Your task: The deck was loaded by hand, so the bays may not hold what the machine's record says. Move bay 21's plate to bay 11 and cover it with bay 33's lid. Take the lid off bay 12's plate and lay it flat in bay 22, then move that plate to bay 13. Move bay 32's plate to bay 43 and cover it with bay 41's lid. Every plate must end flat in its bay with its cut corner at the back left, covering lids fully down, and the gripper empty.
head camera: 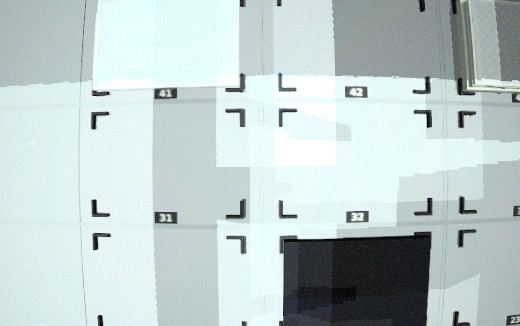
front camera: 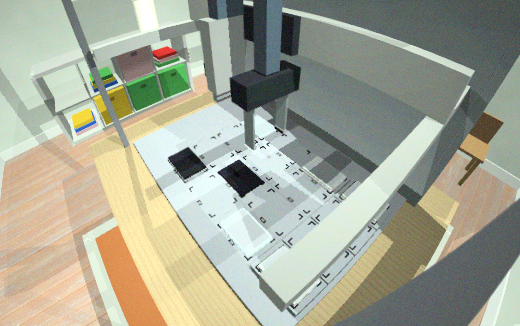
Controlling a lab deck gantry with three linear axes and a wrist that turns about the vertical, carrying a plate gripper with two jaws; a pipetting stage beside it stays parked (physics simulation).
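Frame: origin at the robot's base, x ahead, y left, z up, level; millimetres.
Seen in the pictures: gripper, fingertip midpoint: [front camera: 265,138]; robot's base at its link origin: [front camera: 168,160].
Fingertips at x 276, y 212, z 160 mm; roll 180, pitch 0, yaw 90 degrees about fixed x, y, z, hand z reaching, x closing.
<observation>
Offsets run from my fingertips to a thing's top centre. "*": to the spot under its first point.
My gripper [front camera: 265,139] is raised above the deck with its jaws apart and no plate or lid between them; it does not show in the head view. A clear lid {dz -152, dx -212, dy +152 mm} [front camera: 265,124] [head camera: 165,45] lies in bay 41. A pale plate {dz -146, dx +115, dy +152 mm} [front camera: 316,179] [head camera: 500,45] stands in bay 43, with faint round wells showing. A black piece {dz -152, dx -48, dy -62 mm} [front camera: 241,177] [head camera: 357,280] lies flat in bay 22. A dark plate {dz -144, dx -212, dy -169 mm} [front camera: 187,162] with thin pale edges sits in bay 11. A pale plate {dz -146, dx +116, dy -169 mm} [front camera: 245,232] sits in bay 13. The cut corners cannot be made out.
A pale rail [front camera: 350,210] crosses the right front and partly hides more pale items, among them one {* dz -131, dx +229, dy -169 mm} [front camera: 274,258] beside bay 13. The parked stage [front camera: 217,55] stands at the back left. Bays 31, 32 and 42 show bare deck between their corner marks.
</observation>
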